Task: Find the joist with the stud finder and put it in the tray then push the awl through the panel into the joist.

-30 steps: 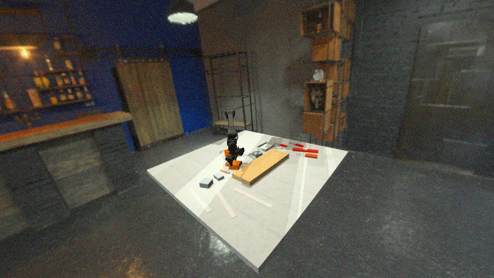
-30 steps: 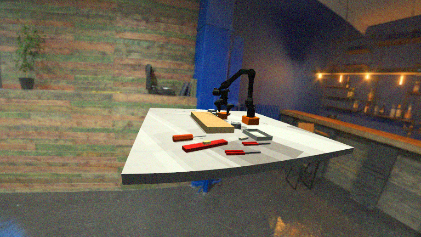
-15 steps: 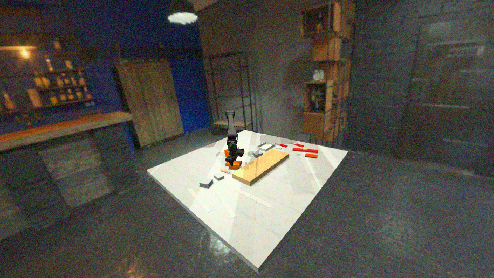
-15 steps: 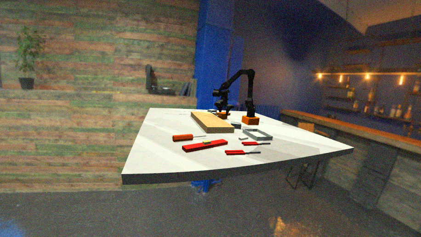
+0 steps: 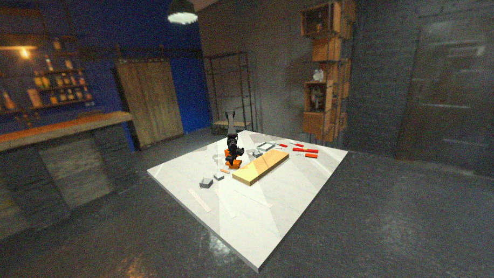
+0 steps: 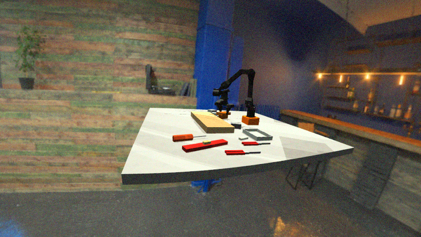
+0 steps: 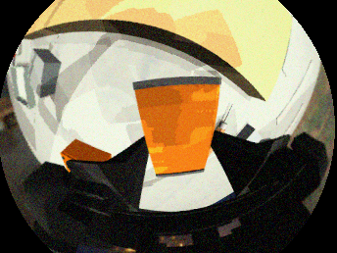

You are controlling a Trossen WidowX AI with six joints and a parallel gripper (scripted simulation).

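The awl is 90 mm to the right of my gripper tip and 40 mm below it. The rest, counted from my gripper tip: grey tray: 70 mm ahead, 480 mm to the left, 30 mm below; then orange stud finder: 20 mm ahead, 30 mm below; then red level: 450 mm ahead, 530 mm to the left, 30 mm below.
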